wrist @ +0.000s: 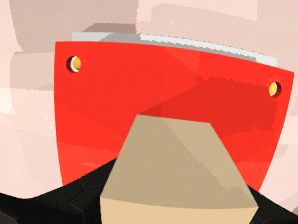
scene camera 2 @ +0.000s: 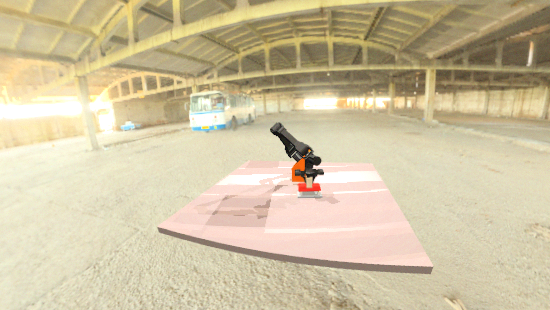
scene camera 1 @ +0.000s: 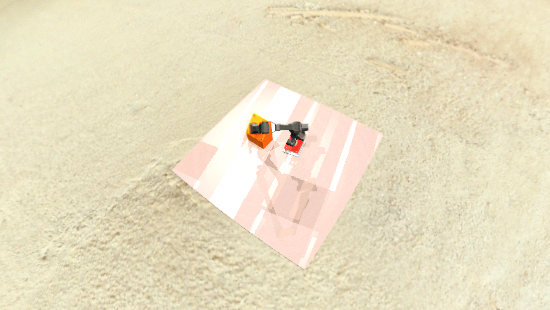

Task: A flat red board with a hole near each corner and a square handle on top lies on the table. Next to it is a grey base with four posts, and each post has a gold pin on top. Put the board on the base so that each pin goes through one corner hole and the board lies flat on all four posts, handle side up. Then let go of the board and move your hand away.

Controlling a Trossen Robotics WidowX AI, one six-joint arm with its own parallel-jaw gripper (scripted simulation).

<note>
The gripper carries a red board. Further things: a grey base.
</note>
